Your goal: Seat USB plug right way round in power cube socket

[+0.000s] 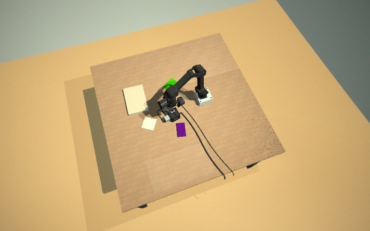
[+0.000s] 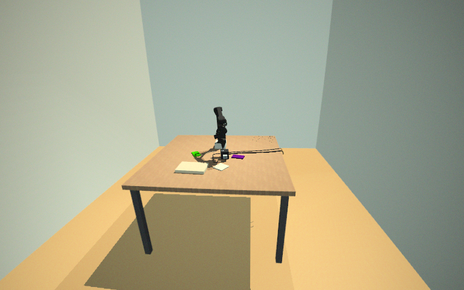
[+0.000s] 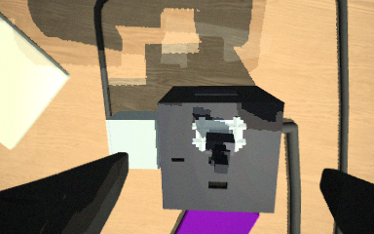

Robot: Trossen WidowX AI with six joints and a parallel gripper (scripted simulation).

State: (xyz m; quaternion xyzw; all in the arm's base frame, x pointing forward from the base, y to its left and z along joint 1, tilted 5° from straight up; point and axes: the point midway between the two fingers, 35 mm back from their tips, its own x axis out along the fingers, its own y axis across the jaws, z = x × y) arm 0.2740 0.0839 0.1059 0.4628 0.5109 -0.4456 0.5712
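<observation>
The dark USB plug lies 2 cm below my gripper tip. Round my gripper tip: green card 6 cm behind, 30 cm to the right, 11 cm below; then purple card 3 cm behind, 14 cm to the left, 11 cm below; then small white square 21 cm ahead, 2 cm to the left, 11 cm below.
</observation>
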